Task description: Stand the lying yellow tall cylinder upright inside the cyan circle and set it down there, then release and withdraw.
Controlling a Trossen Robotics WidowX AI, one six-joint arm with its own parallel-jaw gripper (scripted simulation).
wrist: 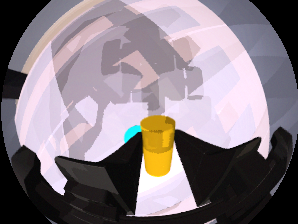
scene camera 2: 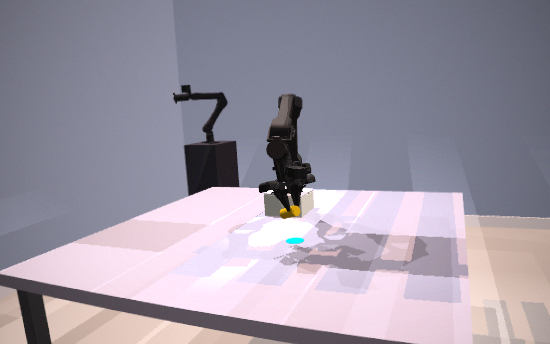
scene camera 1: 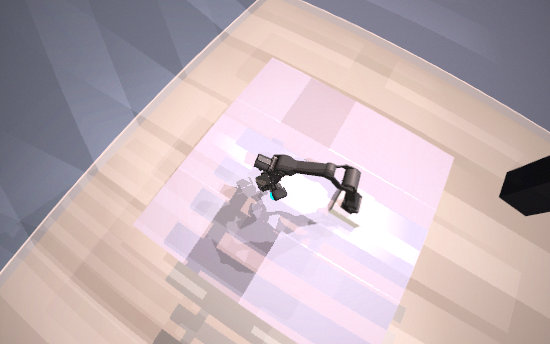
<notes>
My gripper [scene camera 2: 293, 210] carries a yellow cylinder [wrist: 157, 131].
My gripper also shows in the wrist view [wrist: 158, 134]. Scene camera 1 does not show the yellow cylinder, which is hidden by my gripper.
</notes>
